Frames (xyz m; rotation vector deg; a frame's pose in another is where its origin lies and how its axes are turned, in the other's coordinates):
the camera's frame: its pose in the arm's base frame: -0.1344 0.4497 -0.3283 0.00 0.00 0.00
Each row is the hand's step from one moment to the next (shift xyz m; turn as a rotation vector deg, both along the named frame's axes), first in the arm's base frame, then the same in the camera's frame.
Working: the arm's base frame: its pose in the camera's frame: 0.1344 -0.4497 0.3283 0.00 0.00 0.00

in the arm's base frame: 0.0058 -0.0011 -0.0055 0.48 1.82 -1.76
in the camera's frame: 0.0058 -0.0011 -0.0055 0.48 1.82 -1.76
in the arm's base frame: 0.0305 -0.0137 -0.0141 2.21 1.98 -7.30
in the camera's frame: 0.0305 -0.0137 -0.0141 2.21 1.98 -7.30
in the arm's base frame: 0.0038 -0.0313 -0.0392 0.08 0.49 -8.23
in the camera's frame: 0.0038 -0.0313 -0.0392 0.08 0.49 -8.23
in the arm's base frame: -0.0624 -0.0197 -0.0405 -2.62 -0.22 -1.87
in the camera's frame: -0.0624 -0.0197 -0.0405 -2.62 -0.22 -1.87
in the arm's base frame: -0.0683 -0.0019 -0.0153 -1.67 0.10 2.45
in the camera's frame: -0.0683 -0.0019 -0.0153 -1.67 0.10 2.45
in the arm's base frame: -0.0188 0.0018 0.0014 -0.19 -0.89 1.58
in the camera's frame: -0.0188 0.0018 0.0014 -0.19 -0.89 1.58
